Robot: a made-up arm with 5 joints.
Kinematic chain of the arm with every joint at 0, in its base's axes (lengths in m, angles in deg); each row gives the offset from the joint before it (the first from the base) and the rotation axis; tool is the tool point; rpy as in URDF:
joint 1: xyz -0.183 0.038 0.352 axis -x
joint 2: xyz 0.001 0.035 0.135 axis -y
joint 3: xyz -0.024 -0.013 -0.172 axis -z
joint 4: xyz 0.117 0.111 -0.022 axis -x
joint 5: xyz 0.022 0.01 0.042 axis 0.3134 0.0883 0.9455
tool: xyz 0.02 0.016 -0.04 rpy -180 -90 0
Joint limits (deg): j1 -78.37..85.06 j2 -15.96..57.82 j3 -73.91..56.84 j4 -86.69..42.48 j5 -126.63..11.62
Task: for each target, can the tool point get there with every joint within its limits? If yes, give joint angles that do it. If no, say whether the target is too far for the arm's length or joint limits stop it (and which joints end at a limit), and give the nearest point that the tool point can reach.
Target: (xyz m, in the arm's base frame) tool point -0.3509 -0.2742 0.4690
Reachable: no: joint limits stop it (at a limit: joint 1, joint 2, joint 3, joint 5) | nearest point -0.1267 -0.0749 0.3776 | short by 0.314 m
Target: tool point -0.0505 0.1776 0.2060
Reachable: yes | joints 38.13 43.38 -56.09 -63.12 -82.92
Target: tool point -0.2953 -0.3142 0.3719
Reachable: no: joint limits stop it (at a limit: joint 2, joint 3, joint 4, joint 5) | nearest point -0.1256 -0.0789 0.3586 | short by 0.290 m
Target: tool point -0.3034 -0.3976 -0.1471
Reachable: no: too far | nearest point -0.2289 -0.0453 0.1356 | short by 0.458 m
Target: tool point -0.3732 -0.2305 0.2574
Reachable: no: joint limits stop it (at a limit: joint 1, joint 3, joint 4, joint 5) | nearest point -0.2811 -0.0251 0.1765 | short by 0.239 m
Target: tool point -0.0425 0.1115 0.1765
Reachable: yes | joints 65.65 28.57 -33.33 -7.30 -65.46
